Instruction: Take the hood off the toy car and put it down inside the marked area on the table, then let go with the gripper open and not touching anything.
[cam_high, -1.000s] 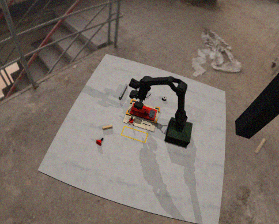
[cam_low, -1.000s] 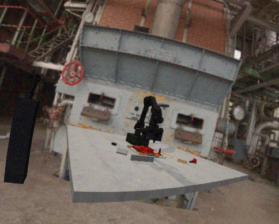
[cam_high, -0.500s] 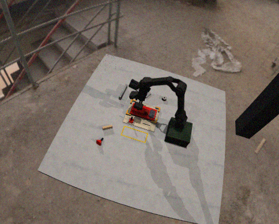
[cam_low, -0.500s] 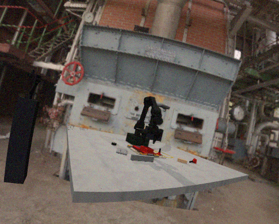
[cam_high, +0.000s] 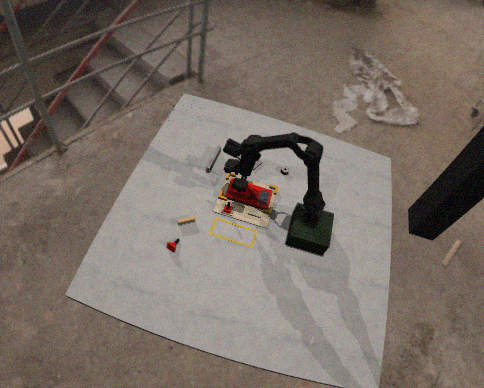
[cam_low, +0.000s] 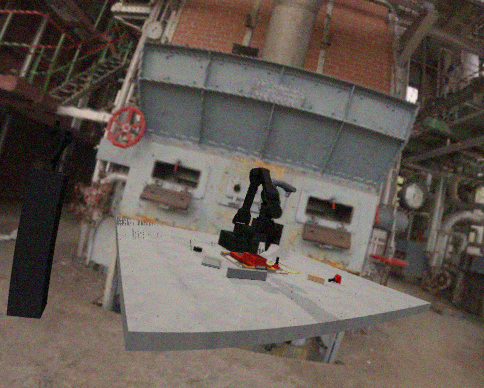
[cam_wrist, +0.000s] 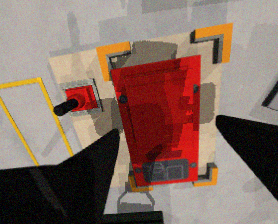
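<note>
Now: gripper tip 40 mm above the red hood. The rest, counted from my gripper tip: wooden block (180 mm ahead, 230 mm to the left, 60 mm below); then grey bar (170 mm ahead, 140 mm to the right, 60 mm below).
</note>
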